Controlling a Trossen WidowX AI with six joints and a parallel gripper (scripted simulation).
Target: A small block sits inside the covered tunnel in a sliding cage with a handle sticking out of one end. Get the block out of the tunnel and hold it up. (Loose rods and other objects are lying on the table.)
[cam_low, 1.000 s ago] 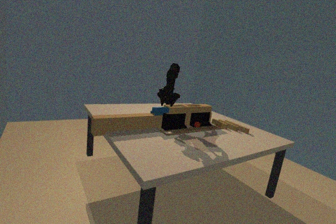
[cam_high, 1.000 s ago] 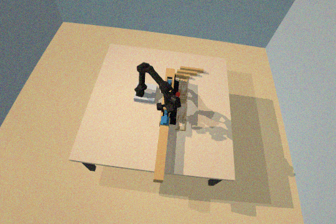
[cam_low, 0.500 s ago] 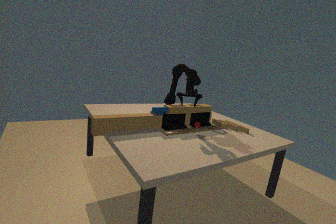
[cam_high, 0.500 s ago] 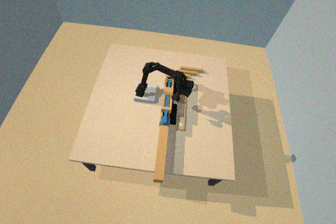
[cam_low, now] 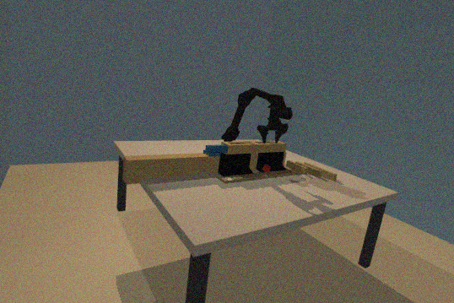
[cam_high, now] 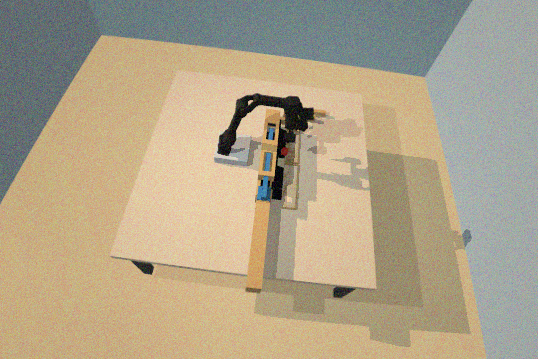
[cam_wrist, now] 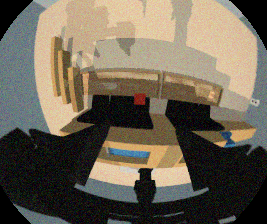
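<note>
My gripper tip is 15 cm above the small red block. The rest, counted from my gripper tip: wooden tunnel 28 cm to the right, 11 cm below, 2 cm behind.
</note>
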